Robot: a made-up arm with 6 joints.
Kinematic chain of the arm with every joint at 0, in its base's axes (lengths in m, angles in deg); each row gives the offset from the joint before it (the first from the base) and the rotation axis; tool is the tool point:
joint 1: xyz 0 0 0.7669 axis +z
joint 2: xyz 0.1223 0 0 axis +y
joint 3: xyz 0 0 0.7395 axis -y
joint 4: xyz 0 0 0.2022 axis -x
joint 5: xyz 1.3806 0 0 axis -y
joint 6: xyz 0.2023 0 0 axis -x
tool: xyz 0 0 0
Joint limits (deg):
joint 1: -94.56..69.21
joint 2: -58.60..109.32
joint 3: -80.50..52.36
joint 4: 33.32..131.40
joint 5: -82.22..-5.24
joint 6: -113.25..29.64
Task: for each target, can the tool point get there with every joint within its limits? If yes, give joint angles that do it. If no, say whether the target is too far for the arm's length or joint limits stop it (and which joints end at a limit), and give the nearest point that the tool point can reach.
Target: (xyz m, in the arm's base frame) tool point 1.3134 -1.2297 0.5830
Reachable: yes | joints -40.54 27.28 -12.22 89.06 -23.56 -43.58
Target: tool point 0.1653 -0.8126 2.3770
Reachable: yes | joints -71.33 -37.40 -0.23 51.67 -40.72 -63.80
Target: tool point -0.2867 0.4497 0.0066
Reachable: yes | joints -65.92 95.15 -62.55 42.23 -35.14 -58.43
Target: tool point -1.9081 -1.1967 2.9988
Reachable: no: too far | nearest point -1.1198 -0.7023 2.5036 | short by 1.054 m
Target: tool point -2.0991 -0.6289 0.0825
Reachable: no: joint limits stop it (at a limit: joint 2, joint 4) | nearest point -0.7278 -0.2180 0.2915 | short by 1.447 m
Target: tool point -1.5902 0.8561 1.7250
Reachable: no: joint limits stop it (at a limit: joint 2, joint 3, joint 4, joint 5) | nearest point -1.1743 0.6322 2.3473 | short by 0.781 m
